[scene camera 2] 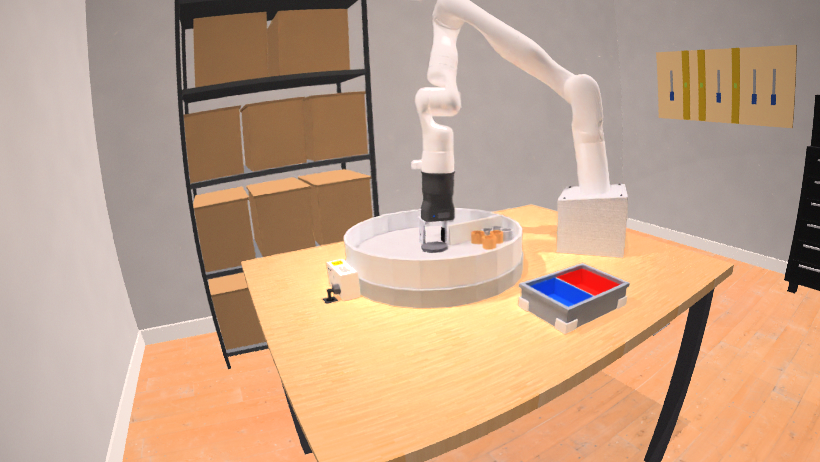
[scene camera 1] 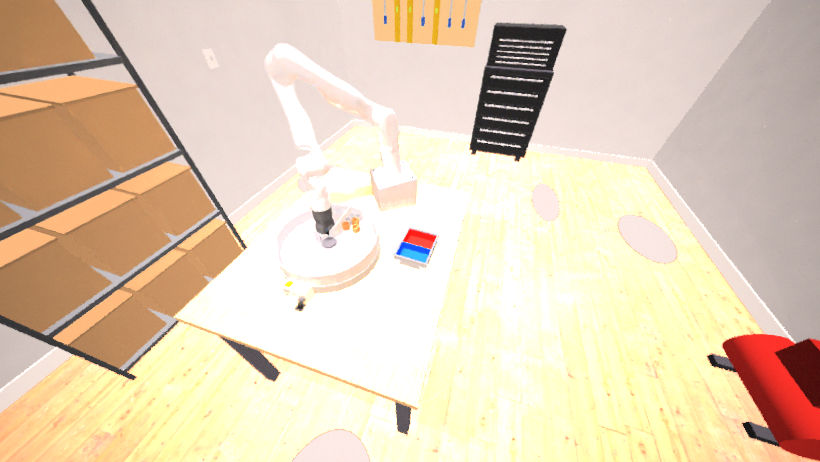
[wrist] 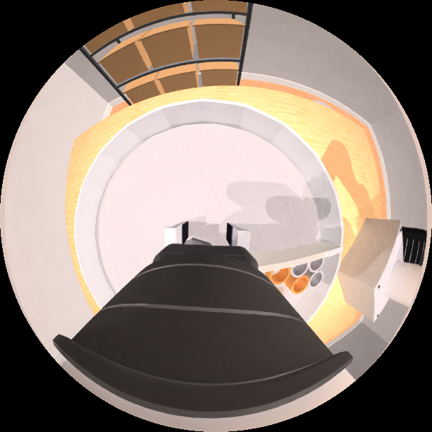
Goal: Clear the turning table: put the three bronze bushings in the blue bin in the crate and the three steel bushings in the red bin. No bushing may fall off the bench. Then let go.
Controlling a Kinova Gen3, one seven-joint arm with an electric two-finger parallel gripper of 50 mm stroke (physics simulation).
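Pixels of known places: gripper, between the fingertips: (scene camera 2: pixel 433 242) (scene camera 1: pixel 323 237); arm's base, origin of its link: (scene camera 2: pixel 594 191) (scene camera 1: pixel 393 174).
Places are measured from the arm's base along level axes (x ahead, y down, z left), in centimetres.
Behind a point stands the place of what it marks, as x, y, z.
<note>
My gripper (scene camera 1: pixel 325 235) @(40.2, 10.1, -24.4) (scene camera 2: pixel 433 234) @(40.2, 10.1, -24.4) (wrist: pixel 207 230) is open and empty, pointing down inside the turning table (scene camera 1: pixel 292 269) @(58.4, 10.3, -29.9) (scene camera 2: pixel 430 272) @(56.9, 8.0, -5.1) (wrist: pixel 175 165), over its dark centre disc (scene camera 1: pixel 328 243) @(43.7, 9.5, -20.6) (scene camera 2: pixel 434 247) @(43.7, 9.5, -19.6). Three bronze bushings, one (scene camera 1: pixel 346 226) @(33.5, 8.2, -15.7) (scene camera 2: pixel 476 237) @(33.6, 8.6, -15.6) nearest the gripper, stand clustered beside the divider (scene camera 2: pixel 461 231) @(35.5, 7.3, -19.0) (wrist: pixel 305 253). Steel bushings (scene camera 2: pixel 506 234) @(27.1, 8.5, -11.4) (wrist: pixel 316 279) stand among and behind them; three steel rims show in the wrist view. The gripper body partly hides the cluster there. The crate (scene camera 1: pixel 410 264) @(46.4, 14.1, 15.1) (scene camera 2: pixel 539 305) @(46.1, 13.0, 13.7) has an empty blue bin (scene camera 1: pixel 414 252) @(38.7, 15.0, 15.9) (scene camera 2: pixel 555 291) @(36.6, 14.3, 11.1) and an empty red bin (scene camera 1: pixel 420 238) @(29.7, 14.8, 17.7) (scene camera 2: pixel 588 280) @(28.5, 13.5, 14.8).
The turning table's raised wall surrounds the gripper and bushings. A white control box (scene camera 2: pixel 343 281) @(68.0, 11.2, -20.1) with a black knob adjoins its outside. The arm's base block (scene camera 1: pixel 393 189) @(9.5, 2.7, 1.7) (scene camera 2: pixel 592 226) @(8.4, 7.5, 4.1) (wrist: pixel 370 267) stands behind the crate. A shelf rack (scene camera 2: pixel 374 189) with cardboard boxes stands beyond the bench (scene camera 2: pixel 413 367) @(73.0, 15.6, 9.8).
</note>
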